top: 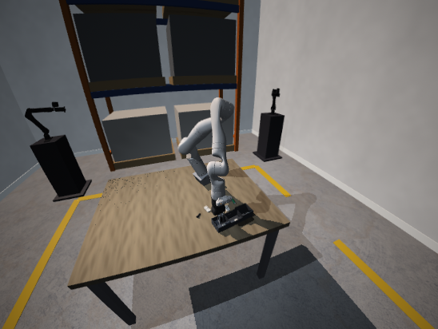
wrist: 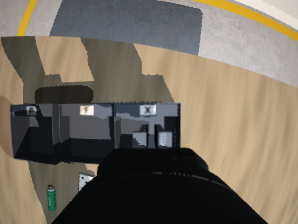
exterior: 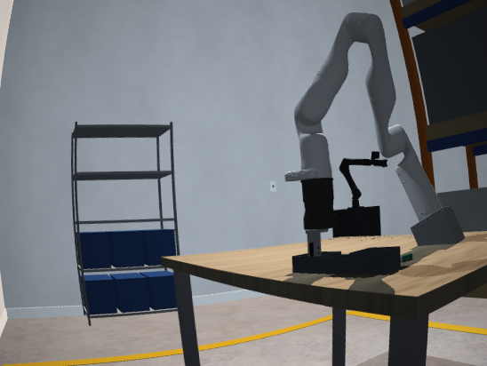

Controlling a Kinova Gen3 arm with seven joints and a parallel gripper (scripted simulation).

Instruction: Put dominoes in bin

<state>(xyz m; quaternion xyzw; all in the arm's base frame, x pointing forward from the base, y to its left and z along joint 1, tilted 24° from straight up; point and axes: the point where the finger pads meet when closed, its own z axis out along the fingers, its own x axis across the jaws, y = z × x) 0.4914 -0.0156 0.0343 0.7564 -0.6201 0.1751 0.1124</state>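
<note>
My gripper is now 160 mm past the green cylinder, 160 mm to the right of it and 40 mm above it. From my hand the other things lie so: dark piece: 120 mm behind, 110 mm to the right, 40 mm below.
</note>
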